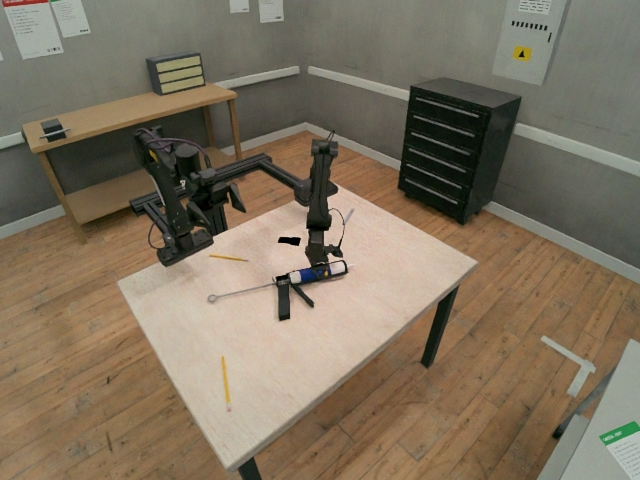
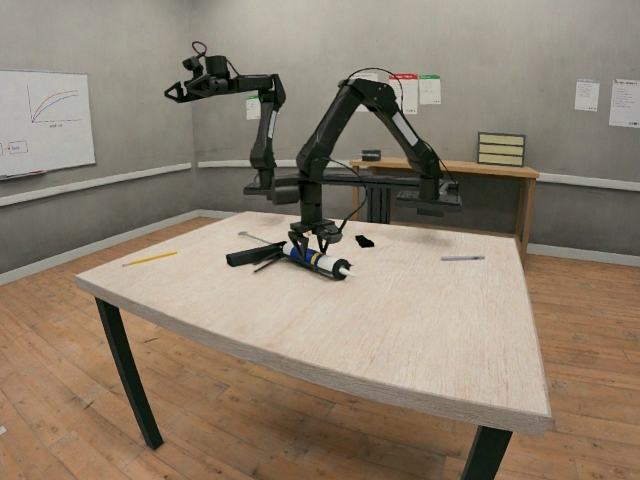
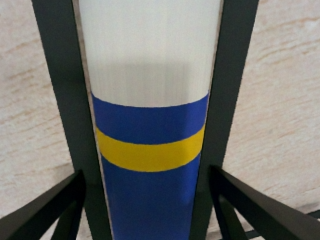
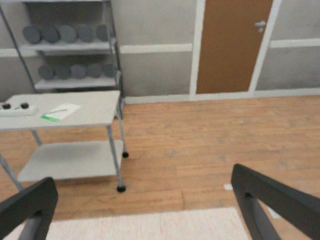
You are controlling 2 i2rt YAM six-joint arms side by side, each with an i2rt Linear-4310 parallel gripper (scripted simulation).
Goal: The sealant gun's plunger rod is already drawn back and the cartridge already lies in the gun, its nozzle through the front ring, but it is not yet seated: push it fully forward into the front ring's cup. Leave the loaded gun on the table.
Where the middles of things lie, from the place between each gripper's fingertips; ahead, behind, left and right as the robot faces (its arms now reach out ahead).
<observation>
Right now my left hand is 2 cm to the right of the cartridge (image 2: 322, 260), 1 cm short of it and 1 cm above it. The rest, counted from my left hand: sealant gun (image 2: 258, 255) (15 cm to the right, 2 cm below, 2 cm behind).
The sealant gun lies 14 cm behind my right hand (image 1: 228, 219), 21 cm to the left of it and 49 cm below it. Round my right hand: cartridge (11 cm behind, 38 cm to the left, 48 cm below).
</observation>
